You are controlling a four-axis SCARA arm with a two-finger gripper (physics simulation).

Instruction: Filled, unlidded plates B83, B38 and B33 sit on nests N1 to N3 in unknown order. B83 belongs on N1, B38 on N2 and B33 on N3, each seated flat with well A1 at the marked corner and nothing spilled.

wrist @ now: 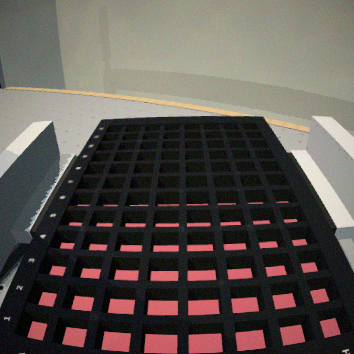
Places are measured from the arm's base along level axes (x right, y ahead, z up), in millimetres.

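Pixels of known places: gripper, fingertip midpoint: [181, 138].
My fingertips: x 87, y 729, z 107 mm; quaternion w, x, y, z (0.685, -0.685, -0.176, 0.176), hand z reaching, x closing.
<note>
Ahead of a thing's pixels: the offset from my fingertips to its top centre. "spot": to the spot under its first point. Level surfaces: height alone.
Plate B83 {dx +12, dy -22, dz -5 mm} [183, 120] is black with a grid of square wells and fills the middle of the wrist view; its label does not show. Pink liquid {spot: dx +27, dy -58, dz -11 mm} [162, 307] shows in the nearer wells; the far wells look dark from this angle. Column numbers run along the left rim, with 1 nearest, and a letter H is partly visible at the near right corner. My gripper [181, 138] is shut on the plate, one pale finger against each long side. The plate looks level between the fingers. No nest shows around the plate, and its underside is hidden.
A grey table surface {dz -94 mm} [30, 107] lies beyond the plate, crossed by a thin orange line [165, 103] that curves down to the right. A pale wall [225, 40] stands behind it, with a darker grey panel [30, 45] at the far left.
</note>
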